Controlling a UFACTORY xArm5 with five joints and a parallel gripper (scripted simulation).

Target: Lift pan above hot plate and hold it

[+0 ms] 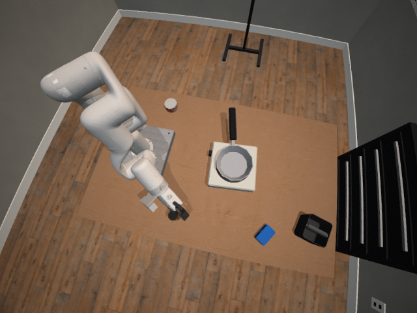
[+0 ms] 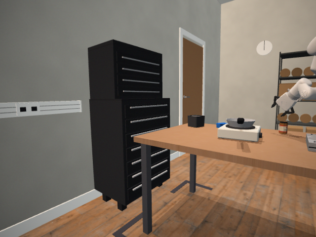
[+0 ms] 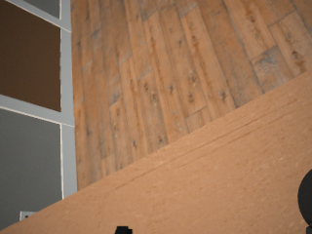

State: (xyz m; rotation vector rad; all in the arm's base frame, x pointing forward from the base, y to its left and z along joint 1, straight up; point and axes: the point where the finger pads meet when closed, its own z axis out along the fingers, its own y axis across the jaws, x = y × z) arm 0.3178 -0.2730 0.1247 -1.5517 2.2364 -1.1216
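The grey pan is 35 cm to the left of my hand, 17 cm ahead of it and 6 cm below it. From my hand the other things lie so: black bin: 63 cm ahead, 12 cm below, 6 cm to the left; blue block: 41 cm ahead, 15 cm below, 1 cm to the right; hot plate: 29 cm to the left, 17 cm ahead, 13 cm below.
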